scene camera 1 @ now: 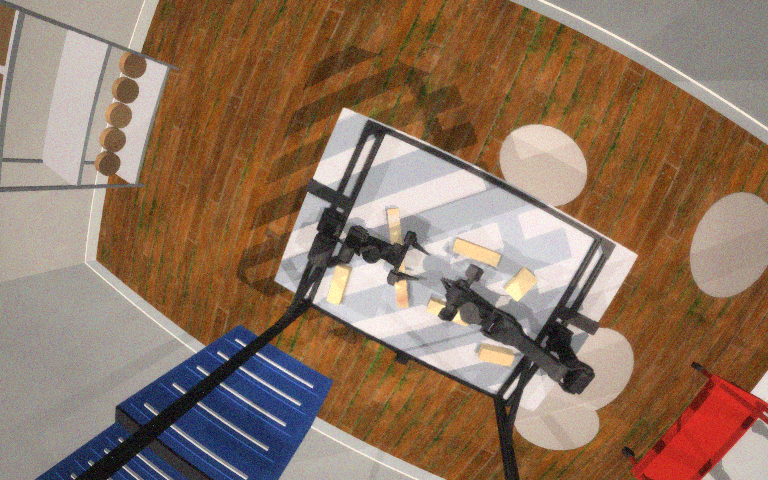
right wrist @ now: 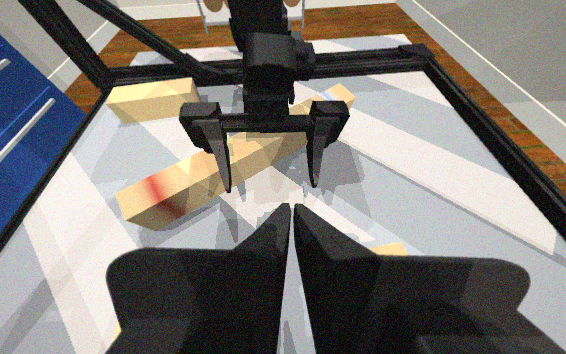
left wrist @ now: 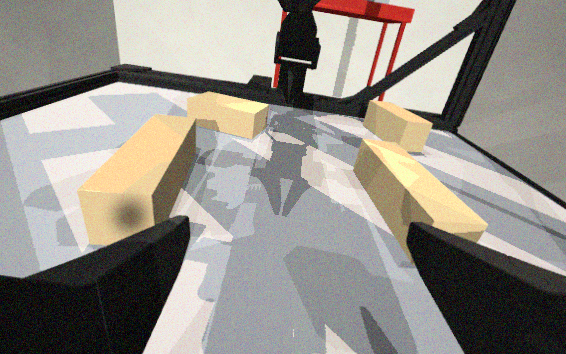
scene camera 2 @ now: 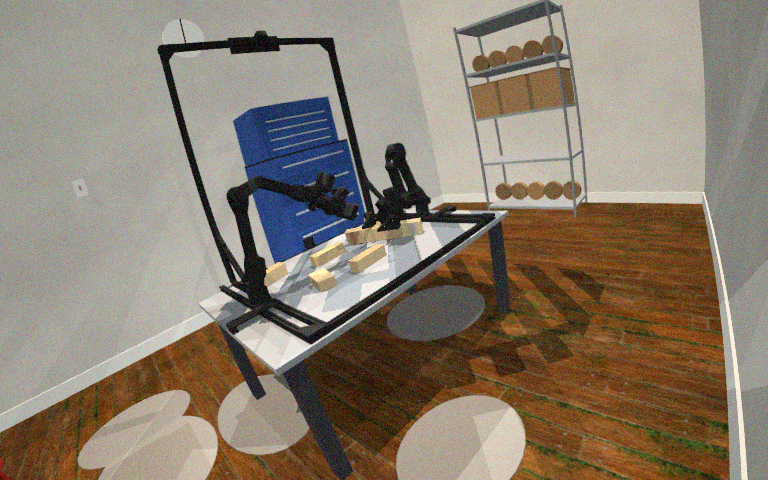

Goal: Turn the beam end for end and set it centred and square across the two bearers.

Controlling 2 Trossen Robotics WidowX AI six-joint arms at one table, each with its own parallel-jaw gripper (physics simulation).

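Pixels of known places: left gripper, fingertip midpoint: (scene camera 1: 424,267) (right wrist: 272,189) (left wrist: 300,229) (scene camera 2: 369,229); right gripper, fingertip midpoint: (scene camera 1: 441,278) (right wrist: 291,210) (left wrist: 295,3) (scene camera 2: 356,216); left arm's base, origin of the base link: (scene camera 1: 335,219) (scene camera 2: 423,215); right arm's base, origin of the base link: (scene camera 1: 554,329) (left wrist: 289,94) (scene camera 2: 260,301).
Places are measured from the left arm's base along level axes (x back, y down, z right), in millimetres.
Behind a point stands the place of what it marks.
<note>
The beam (scene camera 1: 401,295) @[z 126, x -340, y -46 mm] (scene camera 2: 415,227) @[z -121, x -209, y -18 mm] (right wrist: 175,182) @[z 111, x -339, y -45 mm] is a long pale wooden bar on the table, with a red band near one end and a blue one near the other. Two parallel wooden blocks, apparently the bearers, lie apart from it: one bearer (scene camera 1: 476,251) @[z -129, x -501, y -25 mm] (scene camera 2: 368,258) @[z -149, x -522, y -10 mm] (left wrist: 135,165) @[z -120, x -462, y -25 mm] is in full view, the other bearer (scene camera 1: 434,306) @[z 115, x -464, y -25 mm] (scene camera 2: 327,254) @[z 91, x -542, y -11 mm] (left wrist: 382,187) @[z 93, x -522, y -4 mm] is partly under my right arm in scene camera 1. My left gripper (scene camera 1: 420,266) @[z -6, x -367, y -60 mm] (left wrist: 300,229) @[z -6, x -367, y -60 mm] (right wrist: 272,189) @[z -6, x -367, y -60 mm] is open and empty, reaching across the beam's middle. My right gripper (scene camera 1: 445,281) @[z -20, x -427, y -141 mm] (right wrist: 291,210) @[z -20, x -427, y -141 mm] is shut and empty, above the table between the bearers.
Loose blocks lie about: one block (scene camera 1: 339,284) @[z 208, x -119, y -28 mm] (right wrist: 155,102) @[z 209, x -138, y -17 mm] beyond the beam, another block (scene camera 1: 520,284) @[z -96, x -698, y -19 mm] (scene camera 2: 322,280) @[z -141, x -730, y -18 mm] (left wrist: 227,115) @[z -91, x -670, y -8 mm] and a third block (scene camera 1: 496,354) @[z 175, x -758, y -31 mm] (scene camera 2: 276,273) @[z 166, x -757, y -9 mm] (left wrist: 397,125) @[z 175, x -720, y -17 mm] near my right arm. A black frame (scene camera 1: 487,175) @[z -376, x -421, y -1 mm] edges the table.
</note>
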